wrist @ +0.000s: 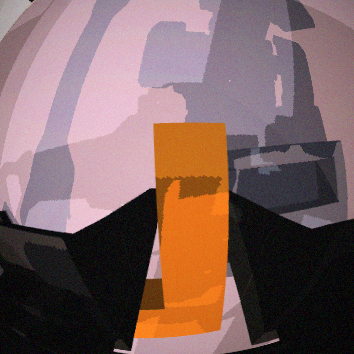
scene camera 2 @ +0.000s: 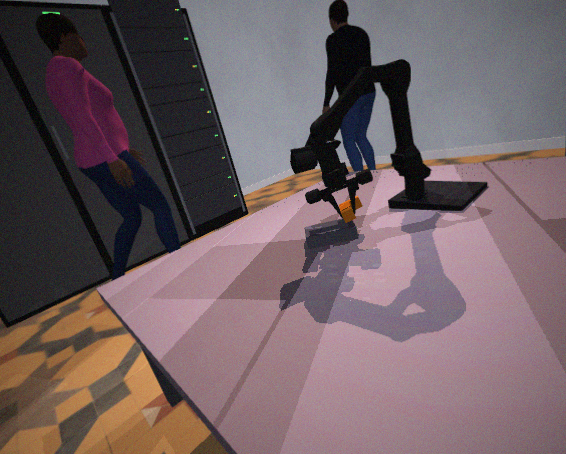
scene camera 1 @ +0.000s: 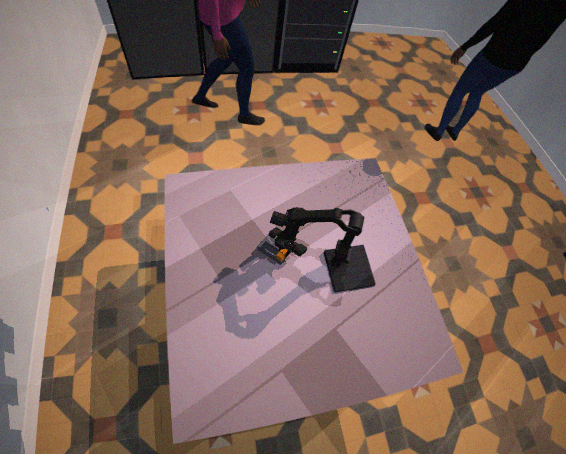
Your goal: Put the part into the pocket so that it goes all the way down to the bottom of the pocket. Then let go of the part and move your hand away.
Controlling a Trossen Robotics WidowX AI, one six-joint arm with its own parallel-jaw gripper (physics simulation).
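Frame: origin at the arm's base, x ahead, y left, z up, level; metres.
Seen in the pictures: gripper, fingertip midpoint: [wrist: 186, 195] [scene camera 2: 348, 216] [scene camera 1: 283, 254]; arm's base, link origin: [scene camera 2: 414, 194] [scene camera 1: 340, 258].
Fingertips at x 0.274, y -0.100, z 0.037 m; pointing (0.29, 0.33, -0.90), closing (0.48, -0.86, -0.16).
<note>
Offsets run from my fingertips to a thing's top centre. Level surfaces: height alone.
The orange part {0.026 m back, 0.000 m left, 0.031 m up} [scene camera 1: 282, 254] [scene camera 2: 348, 214] [wrist: 192, 240] is a block held between the fingers. In scene camera 2 it looks tilted and is above the right end of the grey pocket block. My gripper [scene camera 1: 284, 251] [scene camera 2: 349, 207] [wrist: 186, 195] is shut on the part, one finger on each side. The grey pocket block {0.018 m ahead, 0.059 m right, 0.024 m down} [scene camera 1: 270, 255] [scene camera 2: 325, 239] [wrist: 342, 175] lies on the table. In the wrist view its rectangular opening shows to the right of the part, partly hidden by the part and the right finger. The part is outside the visible stretch of the opening.
The black arm base [scene camera 1: 350, 270] [scene camera 2: 440, 195] stands on the pink table top {0.061 m down} [scene camera 1: 225, 390] [scene camera 2: 425, 390]. The arm's shadow falls across the table and the pocket block. Two people [scene camera 1: 242, 55] [scene camera 1: 475, 75] and dark server cabinets [scene camera 1: 160, 40] are beyond the table.
</note>
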